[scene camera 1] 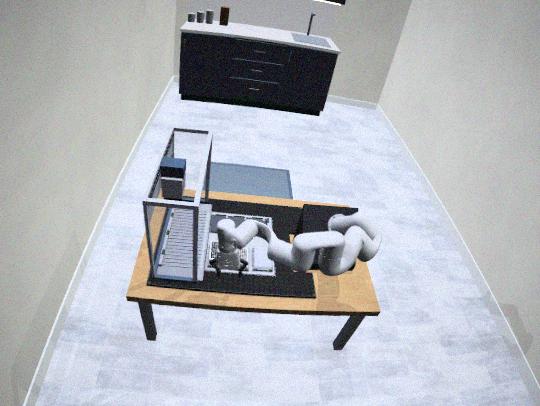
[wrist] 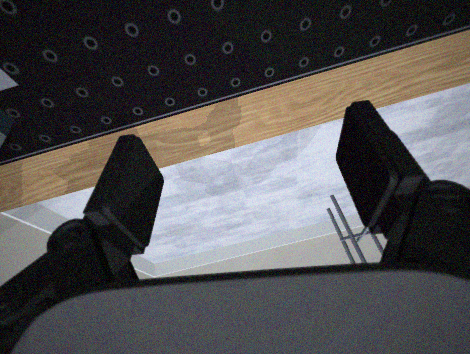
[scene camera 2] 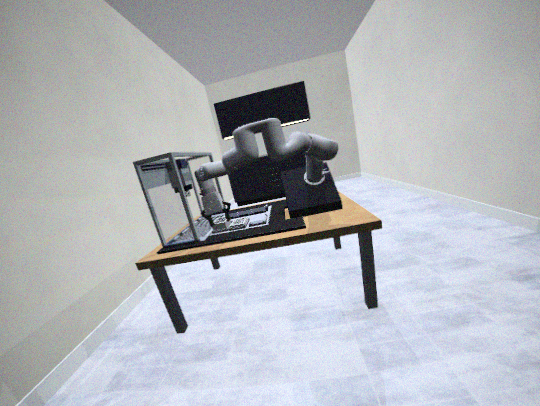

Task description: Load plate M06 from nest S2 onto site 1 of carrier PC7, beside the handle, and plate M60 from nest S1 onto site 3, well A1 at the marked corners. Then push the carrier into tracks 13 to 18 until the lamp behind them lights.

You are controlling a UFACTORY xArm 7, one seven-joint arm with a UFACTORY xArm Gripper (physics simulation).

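Where they show: gripper, between the fingertips: (scene camera 1: 229, 275) (wrist: 242, 145) (scene camera 2: 221, 223); arm's base, origin of its link: (scene camera 1: 338, 226) (scene camera 2: 314, 177).
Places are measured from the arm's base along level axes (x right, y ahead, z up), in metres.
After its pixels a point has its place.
Observation:
My gripper (scene camera 1: 229, 274) {y 0.568, x -0.228, z -0.092 m} (scene camera 2: 218, 214) {y 0.568, x -0.228, z -0.092 m} (wrist: 242, 145) {y 0.568, x -0.228, z -0.092 m} is open, with no object between its fingers. In the wrist view, the mat's edge, table edge and floor lie beyond the fingers. In scene view 1, it hangs over the front part of a pale tray. A light welled plate (scene camera 1: 215, 248) {y 0.623, x -0.036, z -0.126 m} shows left of the gripper, partly hidden by it. Another plate (scene camera 1: 244, 247) (scene camera 2: 239, 223) sits to its right, also partly covered. Plate labels, marked corners and carrier PC7's site numbers are unreadable. The slotted track deck (scene camera 1: 182, 245) lies inside the frame at left. I cannot make out the lamp.
The instrument's frame (scene camera 1: 196, 240) {y 0.719, x -0.214, z 0.124 m} (scene camera 2: 185, 200) {y 0.716, x -0.212, z 0.062 m} rises at left, with a blue and grey head unit (scene camera 1: 173, 182) {y 0.825, x 0.044, z 0.214 m} inside. A black perforated mat (scene camera 1: 280, 287) {y 0.321, x -0.244, z -0.173 m} (wrist: 200, 50) {y 0.578, x -0.221, z -0.172 m} covers part of the wooden table (scene camera 1: 345, 295) {y -0.005, x -0.302, z -0.185 m} (scene camera 2: 350, 215) {y -0.083, x -0.277, z -0.186 m} (wrist: 300, 100) {y 0.516, x -0.301, z -0.185 m}. The arm's dark base plate (scene camera 2: 315, 200) {y 0.042, x -0.114, z -0.113 m} stands at right.

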